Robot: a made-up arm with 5 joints. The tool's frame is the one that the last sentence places.
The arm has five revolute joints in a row. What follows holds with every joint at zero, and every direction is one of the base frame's. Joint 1 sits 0.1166 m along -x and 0.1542 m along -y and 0.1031 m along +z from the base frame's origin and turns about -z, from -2.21 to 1.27 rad. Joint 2 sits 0.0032 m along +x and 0.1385 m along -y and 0.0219 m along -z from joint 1 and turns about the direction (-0.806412, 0.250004, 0.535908), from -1.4 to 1.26 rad. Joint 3 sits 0.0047 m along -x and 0.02 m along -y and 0.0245 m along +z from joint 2 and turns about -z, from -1.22 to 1.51 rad. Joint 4 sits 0.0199 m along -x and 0.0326 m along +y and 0.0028 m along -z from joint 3 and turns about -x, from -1.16 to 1.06 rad. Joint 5 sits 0.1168 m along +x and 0.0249 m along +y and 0.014 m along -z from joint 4 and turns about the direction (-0.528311, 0.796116, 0.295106), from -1.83 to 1.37 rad. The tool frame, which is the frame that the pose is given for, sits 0.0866 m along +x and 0.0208 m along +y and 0.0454 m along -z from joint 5; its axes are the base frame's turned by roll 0, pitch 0 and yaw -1.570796 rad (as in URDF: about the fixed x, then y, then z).
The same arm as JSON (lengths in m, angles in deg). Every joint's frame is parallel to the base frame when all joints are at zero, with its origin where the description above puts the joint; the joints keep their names.
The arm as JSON. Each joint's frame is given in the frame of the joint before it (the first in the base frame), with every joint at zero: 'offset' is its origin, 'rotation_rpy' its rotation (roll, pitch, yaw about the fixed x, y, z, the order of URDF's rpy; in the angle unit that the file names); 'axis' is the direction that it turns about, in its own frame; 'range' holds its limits. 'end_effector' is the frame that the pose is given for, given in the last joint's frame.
{"length_unit": "m", "angle_unit": "deg", "chain": [
  {"id": "joint 1", "offset": [-0.1166, -0.1542, 0.1031], "rotation_rpy": [0.0, 0.0, 0.0], "axis": [0.0, 0.0, -1.0], "range": [-126.62, 72.77]},
  {"id": "joint 2", "offset": [0.0032, -0.1385, -0.0219], "rotation_rpy": [0.0, 0.0, 0.0], "axis": [-0.806412, 0.250004, 0.535908], "range": [-80.21, 72.19]},
  {"id": "joint 3", "offset": [-0.0047, -0.02, 0.0245], "rotation_rpy": [0.0, 0.0, 0.0], "axis": [0.0, 0.0, -1.0], "range": [-69.9, 86.52]},
  {"id": "joint 4", "offset": [-0.0199, 0.0326, -0.0028], "rotation_rpy": [0.0, 0.0, 0.0], "axis": [-1.0, 0.0, 0.0], "range": [-66.46, 60.73]},
  {"id": "joint 5", "offset": [0.1168, 0.0249, -0.014], "rotation_rpy": [0.0, 0.0, 0.0], "axis": [-0.528311, 0.796116, 0.295106], "range": [-104.85, 78.5]}
], "end_effector": {"offset": [0.0866, 0.0208, -0.0454], "rotation_rpy": [0.0, 0.0, -90.0]}}

